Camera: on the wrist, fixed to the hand. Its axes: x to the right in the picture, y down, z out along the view.
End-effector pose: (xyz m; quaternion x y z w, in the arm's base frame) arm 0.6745 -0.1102 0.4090 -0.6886 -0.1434 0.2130 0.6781
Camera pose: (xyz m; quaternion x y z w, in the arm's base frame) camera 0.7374 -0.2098 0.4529 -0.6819 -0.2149 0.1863 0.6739
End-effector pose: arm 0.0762 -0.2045 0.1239 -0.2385 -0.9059 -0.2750 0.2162
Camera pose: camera 0.0802 -0.3079 0.1954 -0.1893 -0.9215 -0.2969 0.1638
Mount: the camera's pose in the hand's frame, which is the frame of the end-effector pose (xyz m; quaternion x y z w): 0.0018 -0.0455 -0.1172 -0.0174 -0.0321 -0.0674 0.9971
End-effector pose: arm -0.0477 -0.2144 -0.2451 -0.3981 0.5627 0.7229 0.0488
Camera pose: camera 0.0357 -0.2985 -0.2873 -0.4125 0.5200 0.7400 0.1085
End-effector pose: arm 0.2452 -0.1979 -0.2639 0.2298 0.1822 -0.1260 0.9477
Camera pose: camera 0.1985 -0.1810 -0.3794 0.1963 0.1689 -0.1937 0.9463
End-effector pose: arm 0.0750 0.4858 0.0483 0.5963 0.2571 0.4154 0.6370
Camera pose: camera -0.0104 0.5539 -0.0140 0.5795 0.2689 0.3566 0.6818
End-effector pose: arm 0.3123 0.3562 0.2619 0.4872 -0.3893 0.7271 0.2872
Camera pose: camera 0.2911 0.4796 0.2506 0.5303 -0.3772 0.6832 0.3313
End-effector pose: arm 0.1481 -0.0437 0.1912 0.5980 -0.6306 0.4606 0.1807
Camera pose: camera 0.1517 0.0550 0.2690 0.6504 -0.6022 0.4169 0.2014
